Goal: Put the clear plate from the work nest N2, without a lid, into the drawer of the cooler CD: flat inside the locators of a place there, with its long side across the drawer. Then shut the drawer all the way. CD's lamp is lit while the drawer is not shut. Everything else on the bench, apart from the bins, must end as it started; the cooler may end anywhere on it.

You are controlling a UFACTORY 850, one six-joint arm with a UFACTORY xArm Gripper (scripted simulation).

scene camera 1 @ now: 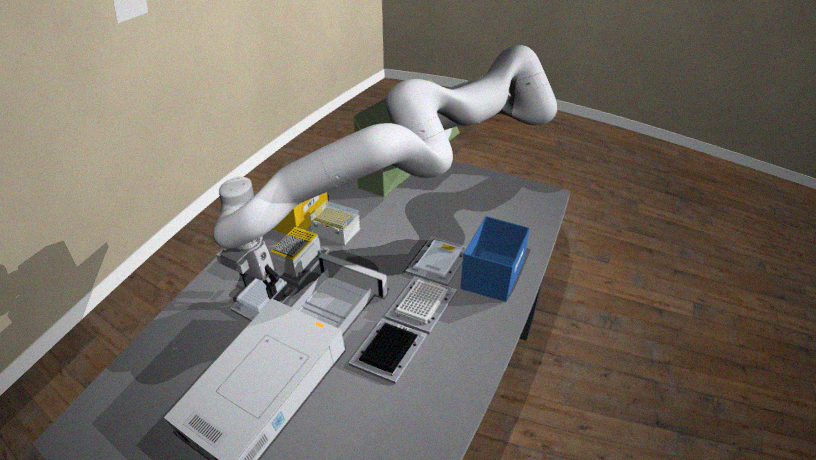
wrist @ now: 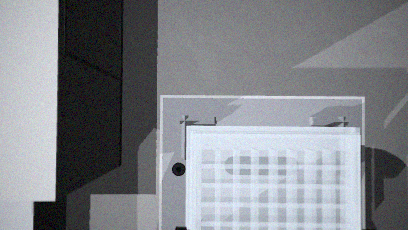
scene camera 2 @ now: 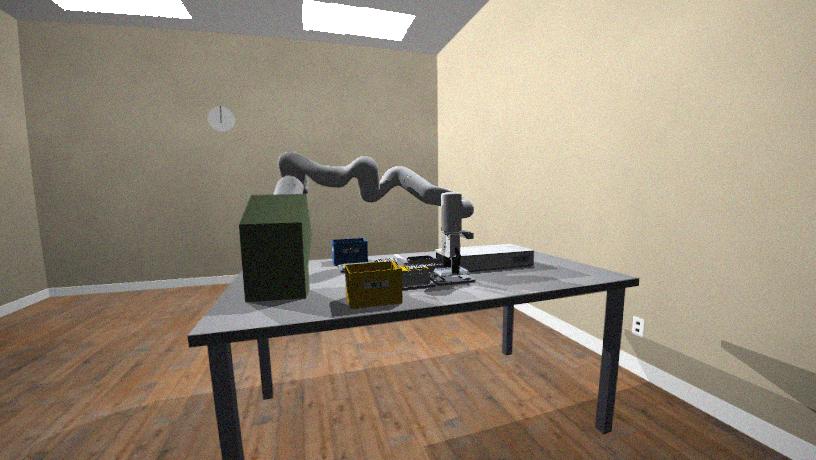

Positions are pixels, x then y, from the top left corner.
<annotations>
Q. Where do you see a white well plate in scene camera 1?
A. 433,295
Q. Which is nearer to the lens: the black plate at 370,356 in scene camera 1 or the blue bin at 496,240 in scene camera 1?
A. The black plate.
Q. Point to a cooler CD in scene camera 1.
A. At 248,395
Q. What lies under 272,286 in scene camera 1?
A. The gripper.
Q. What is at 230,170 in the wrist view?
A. A clear plate.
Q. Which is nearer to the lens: the black plate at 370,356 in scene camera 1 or the clear plate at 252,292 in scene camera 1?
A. The black plate.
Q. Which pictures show the blue bin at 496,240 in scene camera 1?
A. Scene camera 1 and scene camera 2 only.
</annotations>
